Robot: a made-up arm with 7 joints.
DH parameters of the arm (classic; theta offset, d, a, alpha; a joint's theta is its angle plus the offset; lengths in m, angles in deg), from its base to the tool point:
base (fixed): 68.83 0 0.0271 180
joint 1: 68.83 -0.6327 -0.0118 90
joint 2: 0 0.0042 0.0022 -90
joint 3: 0 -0.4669 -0.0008 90
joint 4: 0 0.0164 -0.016 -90
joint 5: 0 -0.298 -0.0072 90
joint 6: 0 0.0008 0.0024 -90
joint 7: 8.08 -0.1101 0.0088 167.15
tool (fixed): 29.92 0.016 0 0
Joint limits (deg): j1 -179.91..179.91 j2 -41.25..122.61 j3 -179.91..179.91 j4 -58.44..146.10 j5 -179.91..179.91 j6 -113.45..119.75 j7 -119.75..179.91
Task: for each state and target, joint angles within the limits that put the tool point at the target. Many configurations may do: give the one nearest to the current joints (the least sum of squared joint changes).
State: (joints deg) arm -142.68 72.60 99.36 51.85 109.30 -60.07 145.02
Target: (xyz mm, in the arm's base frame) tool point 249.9 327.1 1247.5
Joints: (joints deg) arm -113.14 24.50 122.35 59.49 113.24 -50.19 144.70
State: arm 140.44 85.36 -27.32 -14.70 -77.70 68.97 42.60
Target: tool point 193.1 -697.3 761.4
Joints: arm 84.44 86.61 -20.73 -10.62 -78.04 88.34 41.89
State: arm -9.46 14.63 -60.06 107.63 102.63 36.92 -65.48
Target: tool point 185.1 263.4 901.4
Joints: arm -6.95 -6.23 -53.68 128.05 97.73 44.89 -65.02
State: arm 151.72 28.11 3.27 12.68 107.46 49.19 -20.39
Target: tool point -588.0 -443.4 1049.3
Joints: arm 139.68 57.83 1.12 11.66 109.15 22.21 -21.10
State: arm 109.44 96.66 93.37 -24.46 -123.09 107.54 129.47
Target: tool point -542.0 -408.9 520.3
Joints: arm 149.29 87.97 100.05 -11.36 -117.48 111.52 129.00
